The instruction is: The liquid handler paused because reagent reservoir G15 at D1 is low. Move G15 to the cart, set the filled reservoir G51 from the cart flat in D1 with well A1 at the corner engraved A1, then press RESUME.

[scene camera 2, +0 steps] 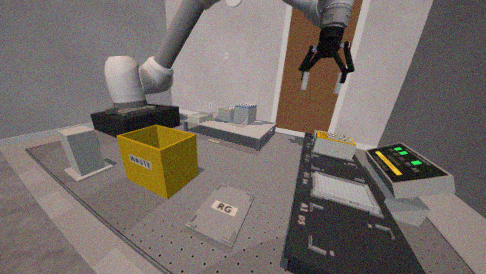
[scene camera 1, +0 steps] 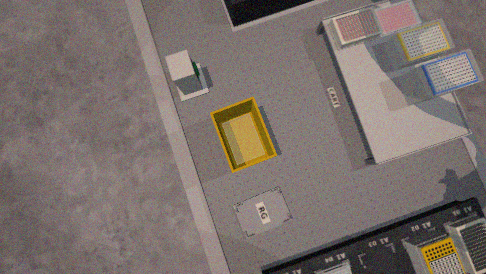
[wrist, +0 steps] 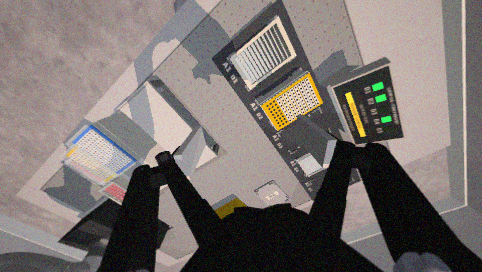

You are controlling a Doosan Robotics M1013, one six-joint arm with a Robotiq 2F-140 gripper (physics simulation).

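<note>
The ribbed reservoir in slot D1 has a pale frame and looks nearly colourless inside. A similar ribbed reservoir with red contents lies on the cart, at its upper left corner in scene camera 1. Their labels are unreadable. The control panel shows a yellow bar and several green blocks; its small text is unreadable. My gripper is open and empty, high above the table and apart from both reservoirs. It does not show in scene camera 1.
A pink plate, a yellow-rimmed rack and a blue-rimmed rack stand on the cart. A yellow rack stands in D2 beside D1. A clear plate sits in D4. A waste bin stands near the RG nest.
</note>
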